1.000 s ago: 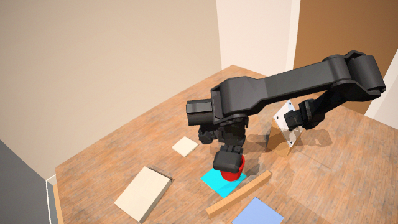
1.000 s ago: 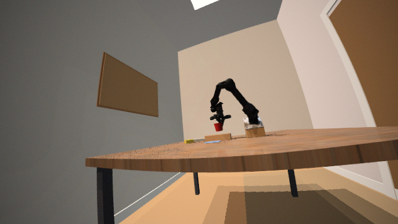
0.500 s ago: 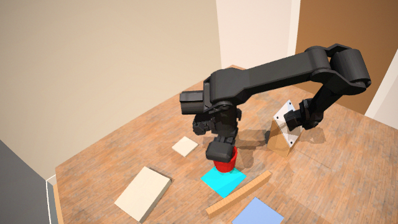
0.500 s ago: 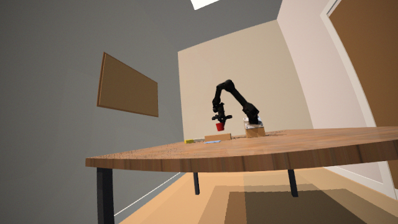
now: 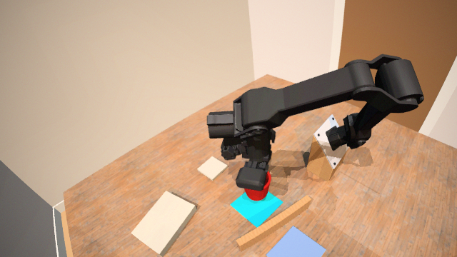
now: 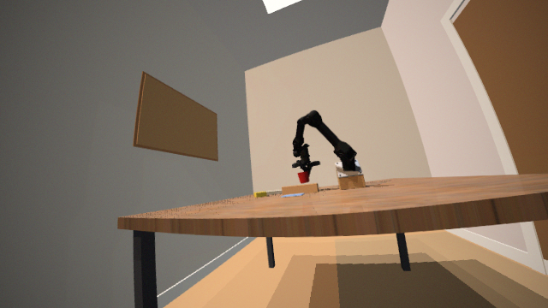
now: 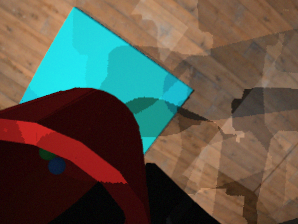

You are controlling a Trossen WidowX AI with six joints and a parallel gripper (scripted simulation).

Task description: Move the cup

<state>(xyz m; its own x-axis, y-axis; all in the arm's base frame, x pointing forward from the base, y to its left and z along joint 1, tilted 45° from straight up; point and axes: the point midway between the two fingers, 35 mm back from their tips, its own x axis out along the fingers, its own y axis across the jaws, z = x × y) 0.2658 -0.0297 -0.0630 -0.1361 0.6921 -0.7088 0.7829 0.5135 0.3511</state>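
Now: gripper tip 30 mm short of the blue marble, 40 mm to the right of it and 20 mm above it. From my gripper tip the other things lie so: cyan pad: 20 mm ahead, 20 mm to the left, 100 mm below; wooden bar: 30 mm ahead, 110 mm to the left, 80 mm below; cup: 20 mm ahead, 20 mm to the left.
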